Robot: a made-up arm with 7 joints. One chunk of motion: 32 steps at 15 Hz.
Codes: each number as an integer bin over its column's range. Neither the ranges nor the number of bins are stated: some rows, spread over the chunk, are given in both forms.
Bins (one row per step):
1: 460 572 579 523 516 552 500
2: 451 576 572 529 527 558 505
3: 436 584 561 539 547 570 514
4: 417 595 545 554 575 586 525
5: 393 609 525 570 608 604 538
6: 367 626 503 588 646 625 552
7: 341 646 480 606 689 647 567
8: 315 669 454 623 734 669 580
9: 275 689 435 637 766 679 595
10: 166 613 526 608 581 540 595
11: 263 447 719 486 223 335 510
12: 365 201 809 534 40 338 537
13: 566 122 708 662 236 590 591
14: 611 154 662 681 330 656 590
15: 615 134 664 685 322 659 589
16: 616 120 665 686 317 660 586
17: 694 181 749 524 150 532 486
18: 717 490 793 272 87 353 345
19: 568 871 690 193 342 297 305
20: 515 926 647 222 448 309 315
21: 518 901 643 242 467 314 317
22: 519 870 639 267 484 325 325
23: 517 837 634 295 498 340 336
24: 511 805 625 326 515 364 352
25: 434 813 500 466 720 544 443
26: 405 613 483 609 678 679 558
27: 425 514 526 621 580 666 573
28: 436 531 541 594 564 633 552
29: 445 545 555 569 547 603 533
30: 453 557 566 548 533 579 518
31: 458 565 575 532 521 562 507
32: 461 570 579 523 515 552 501
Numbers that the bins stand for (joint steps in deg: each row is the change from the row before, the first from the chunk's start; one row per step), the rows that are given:
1: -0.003 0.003 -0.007 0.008 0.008 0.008 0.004
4: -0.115 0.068 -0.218 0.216 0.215 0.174 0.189
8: -0.380 0.275 -0.782 0.678 0.772 0.581 0.596
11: -0.516 -0.347 0.862 -0.241 -1.019 -1.057 0.078
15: 0.401 -1.224 0.521 1.094 -0.672 0.532 0.663
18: 0.666 -0.227 1.322 -1.676 -1.495 -0.969 -1.144
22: 0.151 0.838 0.366 -1.709 -0.104 -1.106 -1.293
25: -0.070 0.679 -0.497 -0.375 0.723 -0.032 -0.419
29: -0.042 -0.072 -0.156 0.316 0.116 0.258 0.248
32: 0.000 -0.002 -0.007 0.008 0.004 0.008 0.011
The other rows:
2: -0.026 0.014 -0.050 0.048 0.046 0.037 0.041
3: -0.065 0.037 -0.118 0.115 0.116 0.096 0.107
5: -0.177 0.107 -0.342 0.323 0.330 0.263 0.285
6: -0.245 0.155 -0.478 0.444 0.463 0.366 0.389
7: -0.313 0.211 -0.621 0.564 0.614 0.473 0.500
9: -0.484 0.331 -0.900 0.772 0.884 0.630 0.707
10: -0.768 0.118 -0.336 0.578 0.236 -0.051 0.707
12: -0.250 -1.037 1.421 0.081 -1.660 -1.042 0.278
13: 0.273 -1.258 0.794 0.940 -0.973 0.194 0.678
14: 0.390 -1.168 0.509 1.067 -0.644 0.518 0.670
16: 0.403 -1.264 0.527 1.101 -0.689 0.537 0.641
17: 0.606 -1.093 1.048 0.014 -1.274 -0.091 -0.100
19: 0.278 0.841 0.682 -2.206 -0.602 -1.243 -1.441
20: 0.140 0.995 0.415 -2.011 -0.230 -1.184 -1.367
21: 0.148 0.925 0.391 -1.877 -0.164 -1.160 -1.352
23: 0.146 0.746 0.335 -1.522 -0.055 -1.032 -1.211
24: 0.130 0.656 0.279 -1.314 0.004 -0.915 -1.093
26: -0.146 0.118 -0.602 0.584 0.575 0.630 0.433
27: -0.094 -0.159 -0.336 0.665 0.232 0.567 0.544
28: -0.065 -0.112 -0.242 0.484 0.176 0.405 0.389
30: -0.021 -0.039 -0.087 0.175 0.067 0.140 0.137
31: -0.008 -0.016 -0.031 0.068 0.025 0.057 0.056

